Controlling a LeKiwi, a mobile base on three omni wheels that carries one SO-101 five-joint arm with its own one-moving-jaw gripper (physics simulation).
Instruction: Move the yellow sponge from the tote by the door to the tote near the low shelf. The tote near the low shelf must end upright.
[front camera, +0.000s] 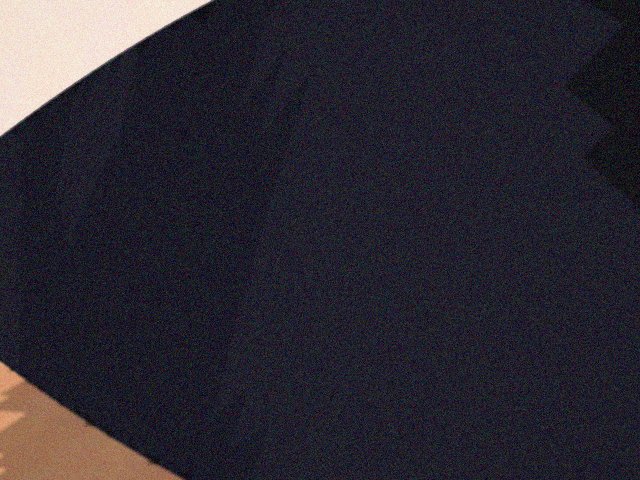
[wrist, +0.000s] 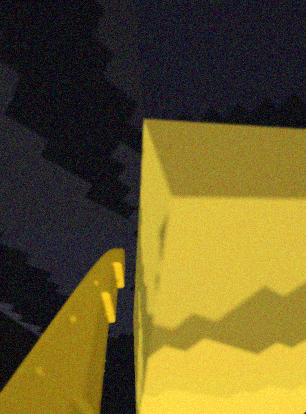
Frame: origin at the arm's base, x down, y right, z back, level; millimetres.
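Seen in the pictures: hand, tool point: (wrist: 123, 262).
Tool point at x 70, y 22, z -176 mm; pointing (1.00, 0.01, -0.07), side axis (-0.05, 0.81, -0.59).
Offsets run from my tool point to a thing's middle. Level surfaces: height alone.
The yellow sponge @(dx -6, dy +36, dz -10 mm) (wrist: 225, 240) fills much of the right half of the wrist view, close to the camera, and runs out of the picture at the right and bottom. My gripper (wrist: 119, 255) is fully open. One notched jaw shows at the lower left and the moving jaw is out of the picture. The jaw's tip is beside the sponge's left face, with a narrow dark gap between them. Dark navy surfaces of a tote @(dx -30, dy -4, dz -33 mm) (wrist: 200, 55) show behind the sponge. A dark navy tote wall (front camera: 387, 248) fills most of the front view. Which tote it is, I cannot tell.
In the front view a pale wall (front camera: 67, 46) shows at the upper left, and brown floor @(dx +20 mm) (front camera: 67, 444) with jagged shadow shows at the lower left. A black shadow lies at the upper right. The door and the low shelf cannot be made out.
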